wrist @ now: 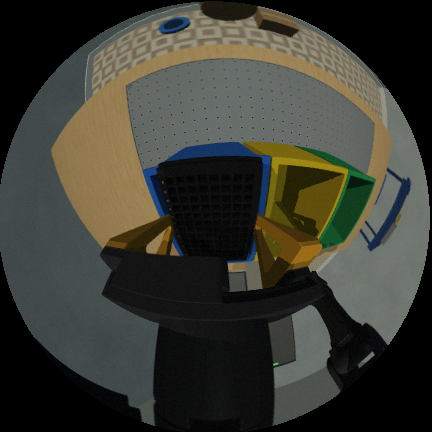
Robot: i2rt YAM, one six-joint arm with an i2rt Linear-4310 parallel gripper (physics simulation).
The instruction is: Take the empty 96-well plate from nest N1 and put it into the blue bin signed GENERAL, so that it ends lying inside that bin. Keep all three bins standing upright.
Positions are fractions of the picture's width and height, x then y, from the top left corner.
Labels:
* gripper: 0.49, 0.50
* black 96-well plate: 0.49, 0.46
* green bin: 0.83, 0.44
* yellow bin: 0.70, 0.44
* blue bin: 0.51, 0.34

